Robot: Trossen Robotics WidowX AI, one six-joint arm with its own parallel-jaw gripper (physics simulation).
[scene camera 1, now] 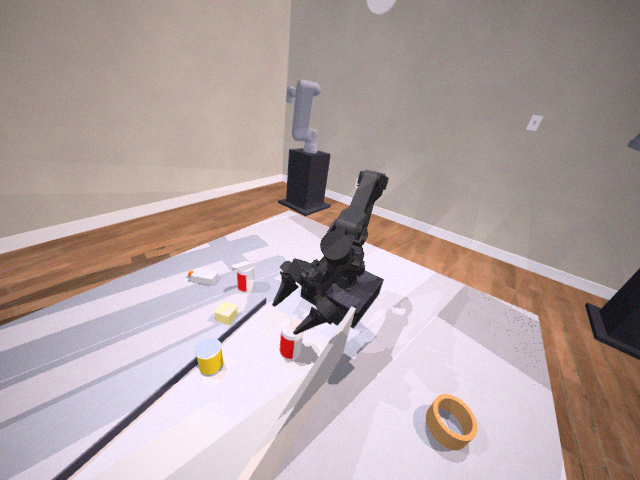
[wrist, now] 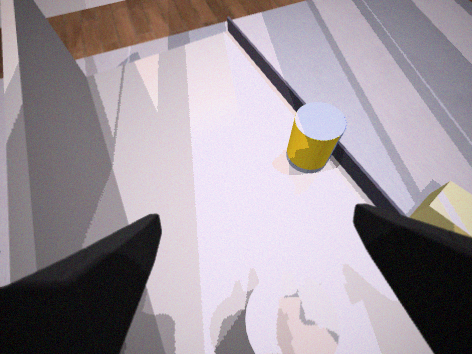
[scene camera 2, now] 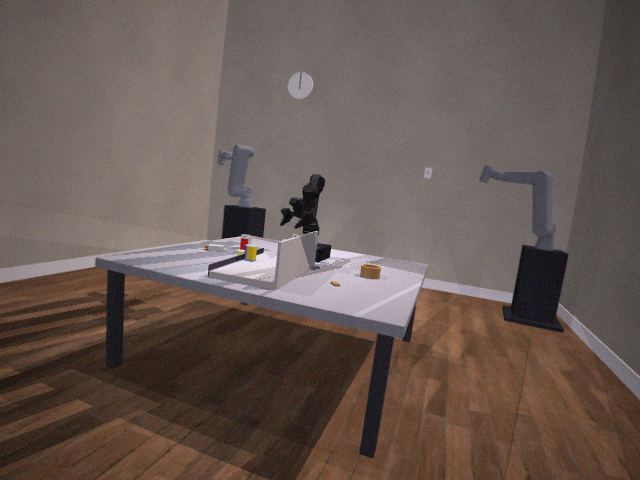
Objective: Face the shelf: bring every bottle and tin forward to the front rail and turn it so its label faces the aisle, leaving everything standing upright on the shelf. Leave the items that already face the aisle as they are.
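Frame: origin at the arm's base, x ahead, y left, z up, level; millimetres.
Where they show: gripper, fingertip midpoint: point(scene camera 1: 282, 319) point(wrist: 256, 217) point(scene camera 2: 287, 226); arm's base, link origin: point(scene camera 1: 346, 283).
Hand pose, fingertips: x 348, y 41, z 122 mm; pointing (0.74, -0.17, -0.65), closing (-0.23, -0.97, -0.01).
Things, the pixels of their top centre, and the offset from my fingertips. "spot": a spot on its surface instead.
- yellow tin, top centre: point(wrist: 320, 120) point(scene camera 1: 208, 348) point(scene camera 2: 251, 245) dz -100, dx +119, dy -116 mm
- dark front rail, surface spot: point(wrist: 265, 62) point(scene camera 2: 227, 259) spot: dz -148, dx +291, dy -116 mm
- white tin with a red patch, surface spot: point(scene camera 1: 289, 347) spot: dz -115, dx -24, dy +6 mm
- red-and-white tin, top centre: point(scene camera 1: 245, 266) point(scene camera 2: 246, 235) dz -97, dx -125, dy -316 mm
- yellow block, top centre: point(wrist: 461, 207) point(scene camera 1: 226, 308) dz -158, dx -2, dy -245 mm
- white bottle with an orange cap, top centre: point(scene camera 1: 201, 272) point(scene camera 2: 214, 245) dz -168, dx -38, dy -460 mm
- orange ring, top centre: point(scene camera 1: 455, 415) point(scene camera 2: 371, 266) dz -146, dx -180, dy +381 mm
A yellow tin point(scene camera 1: 209, 361) point(scene camera 2: 252, 253) point(wrist: 312, 147) with a pale top stands upright against the dark front rail point(scene camera 1: 155, 400) point(scene camera 2: 227, 261) point(wrist: 265, 62); a blue strip shows at its left edge in scene view 2. A white tin with a red patch point(scene camera 1: 289, 347) stands upright farther back on the shelf, near the white back panel point(scene camera 1: 321, 369) point(scene camera 2: 295, 258) point(wrist: 55, 125). Its round white top point(wrist: 267, 322) shows at the bottom of the wrist view. My gripper point(scene camera 1: 285, 318) point(scene camera 2: 290, 225) point(wrist: 256, 217) is open and empty, above and close to the red-and-white tin.
Beyond the rail, on the table, are another red-and-white tin point(scene camera 1: 245, 280) point(scene camera 2: 244, 242), a yellow block point(scene camera 1: 226, 313) point(wrist: 447, 210) and a white bottle with an orange cap point(scene camera 1: 205, 276) point(scene camera 2: 215, 248), lying down. An orange ring point(scene camera 1: 439, 431) point(scene camera 2: 370, 274) is behind the panel.
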